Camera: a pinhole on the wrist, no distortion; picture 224 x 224 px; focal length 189.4 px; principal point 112.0 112.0 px. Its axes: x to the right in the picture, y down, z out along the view. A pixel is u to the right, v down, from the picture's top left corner.
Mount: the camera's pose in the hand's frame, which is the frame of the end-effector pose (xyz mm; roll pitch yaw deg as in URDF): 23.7 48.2 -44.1 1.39 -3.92 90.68
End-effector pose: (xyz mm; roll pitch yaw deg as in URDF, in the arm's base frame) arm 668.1 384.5 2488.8 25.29 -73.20 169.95
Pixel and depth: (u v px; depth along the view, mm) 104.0 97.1 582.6
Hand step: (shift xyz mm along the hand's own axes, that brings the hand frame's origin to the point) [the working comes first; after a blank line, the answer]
In the camera's frame: -24.6 -45.8 582.6

84.4 -15.4 534.2
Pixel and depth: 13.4 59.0 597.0
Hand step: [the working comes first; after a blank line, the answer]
In the camera's frame: -310.8 -167.1 597.0

209.3 -300.2 526.0
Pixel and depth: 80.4 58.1 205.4
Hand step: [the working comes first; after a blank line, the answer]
In the camera's frame: -34.3 -58.5 205.4

87.7 0.8 157.0
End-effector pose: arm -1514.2 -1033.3 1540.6 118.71 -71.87 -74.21
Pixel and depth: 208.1 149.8 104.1
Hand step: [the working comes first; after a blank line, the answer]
In the camera's frame: 52.8 20.8 104.1

4.9 93.5 63.8
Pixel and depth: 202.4 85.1 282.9
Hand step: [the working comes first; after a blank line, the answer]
In the camera's frame: 135.0 -40.2 282.9

69.4 164.2 246.3
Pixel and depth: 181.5 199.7 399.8
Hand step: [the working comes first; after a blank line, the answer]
In the camera's frame: 146.7 185.1 399.8

-153.1 164.8 369.2
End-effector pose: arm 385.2 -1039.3 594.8 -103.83 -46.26 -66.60
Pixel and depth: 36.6 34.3 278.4
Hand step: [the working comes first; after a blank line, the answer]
In the camera's frame: -110.8 -114.2 278.4

146.2 -79.8 223.2
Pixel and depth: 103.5 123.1 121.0
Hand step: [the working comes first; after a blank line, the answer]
In the camera's frame: -5.4 7.1 121.0

19.7 34.5 76.4
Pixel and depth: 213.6 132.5 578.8
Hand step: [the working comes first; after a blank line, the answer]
In the camera's frame: 310.5 62.6 578.8

-28.1 317.7 555.9
